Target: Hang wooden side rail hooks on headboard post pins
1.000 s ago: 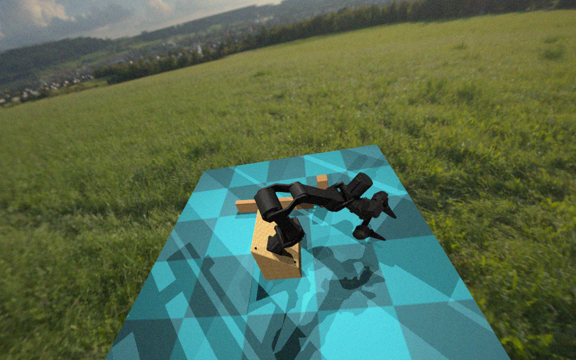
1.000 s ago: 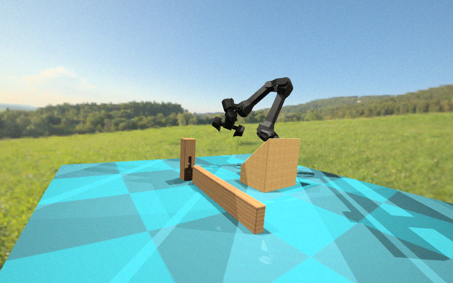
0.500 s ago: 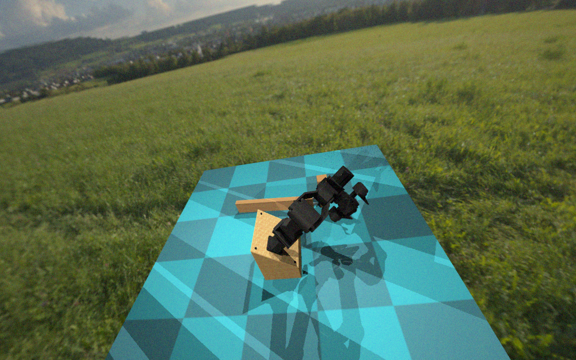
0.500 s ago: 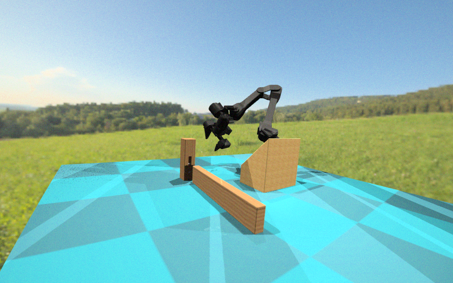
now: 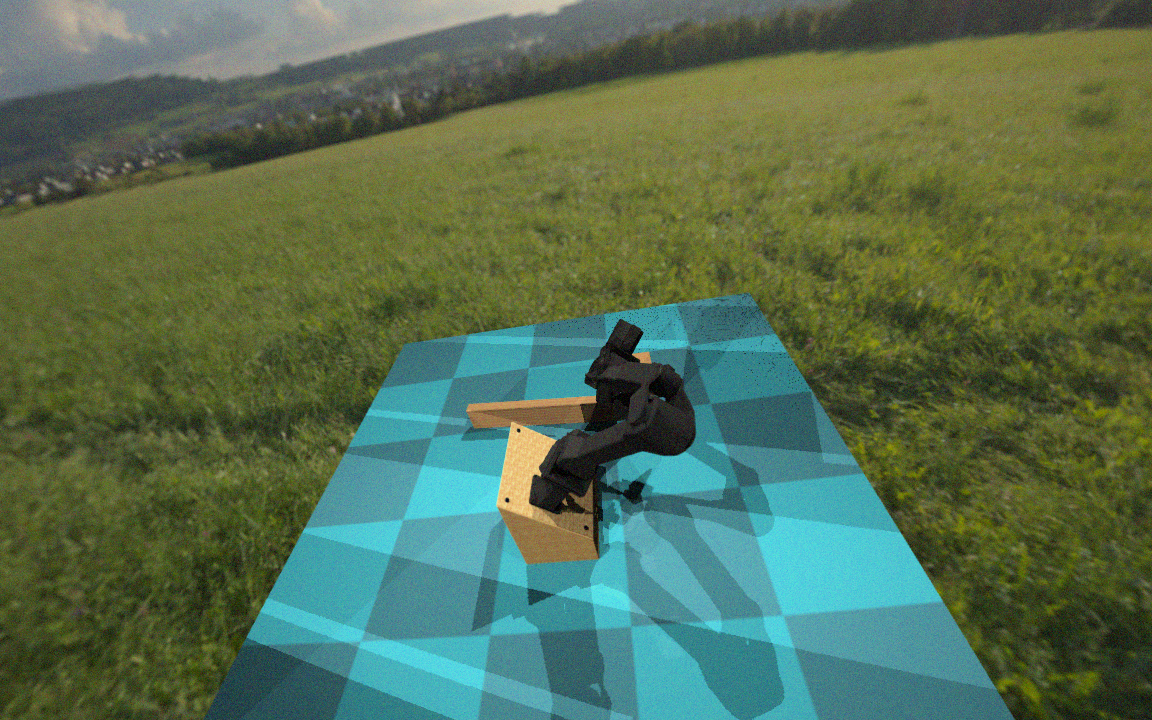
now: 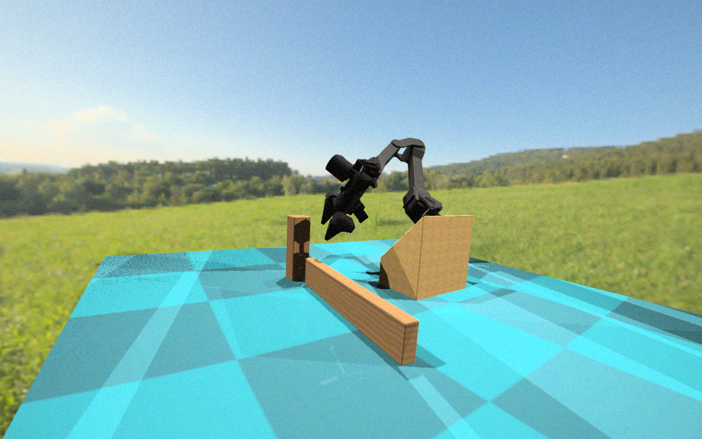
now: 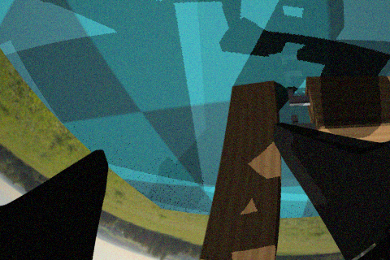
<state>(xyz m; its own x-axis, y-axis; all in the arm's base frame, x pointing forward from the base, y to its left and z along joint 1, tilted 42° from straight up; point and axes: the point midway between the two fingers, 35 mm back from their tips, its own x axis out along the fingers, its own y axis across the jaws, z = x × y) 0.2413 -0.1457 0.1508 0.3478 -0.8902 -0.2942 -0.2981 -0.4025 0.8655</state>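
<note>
My gripper tip is now 9 cm short of the headboard post, 4 cm above it and 2 cm to the right of it.
</note>
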